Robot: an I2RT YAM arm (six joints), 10 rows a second.
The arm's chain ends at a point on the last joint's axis. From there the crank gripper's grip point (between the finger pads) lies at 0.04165 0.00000 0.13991 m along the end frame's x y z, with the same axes.
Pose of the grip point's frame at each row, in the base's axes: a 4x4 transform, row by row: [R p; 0 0 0 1], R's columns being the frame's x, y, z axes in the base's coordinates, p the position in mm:
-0.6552 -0.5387 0.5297 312.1; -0.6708 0.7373 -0.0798 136.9; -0.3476 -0.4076 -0.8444 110.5; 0 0 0 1
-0.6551 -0.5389 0.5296 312.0; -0.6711 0.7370 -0.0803 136.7; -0.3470 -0.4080 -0.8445 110.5; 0 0 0 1
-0.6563 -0.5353 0.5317 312.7; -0.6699 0.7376 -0.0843 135.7; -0.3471 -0.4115 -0.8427 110.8; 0 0 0 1
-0.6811 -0.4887 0.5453 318.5; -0.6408 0.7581 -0.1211 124.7; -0.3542 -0.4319 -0.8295 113.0; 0 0 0 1
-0.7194 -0.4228 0.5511 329.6; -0.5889 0.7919 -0.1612 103.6; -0.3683 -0.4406 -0.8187 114.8; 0 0 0 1
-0.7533 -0.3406 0.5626 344.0; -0.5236 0.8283 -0.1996 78.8; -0.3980 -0.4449 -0.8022 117.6; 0 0 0 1
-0.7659 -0.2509 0.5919 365.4; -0.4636 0.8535 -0.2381 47.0; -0.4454 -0.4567 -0.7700 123.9; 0 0 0 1
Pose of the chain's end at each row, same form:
-0.6552 -0.5387 0.5297 265.3; -0.6708 0.7373 -0.0798 176.0; -0.3476 -0.4076 -0.8444 243.1; 0 0 0 1
-0.6551 -0.5389 0.5296 265.2; -0.6711 0.7370 -0.0803 175.9; -0.3470 -0.4080 -0.8445 243.1; 0 0 0 1
-0.6563 -0.5353 0.5317 265.6; -0.6699 0.7376 -0.0843 175.4; -0.3471 -0.4115 -0.8427 243.2; 0 0 0 1
-0.6811 -0.4887 0.5453 270.6; -0.6408 0.7581 -0.1211 168.3; -0.3542 -0.4319 -0.8295 243.8; 0 0 0 1
-0.7194 -0.4228 0.5511 282.5; -0.5889 0.7919 -0.1612 150.7; -0.3683 -0.4406 -0.8187 244.7; 0 0 0 1
-0.7533 -0.3406 0.5626 296.7; -0.5236 0.8283 -0.1996 128.5; -0.3980 -0.4449 -0.8022 246.4; 0 0 0 1
-0.7659 -0.2509 0.5919 314.5; -0.4636 0.8535 -0.2381 99.6; -0.4454 -0.4567 -0.7700 250.2; 0 0 0 1

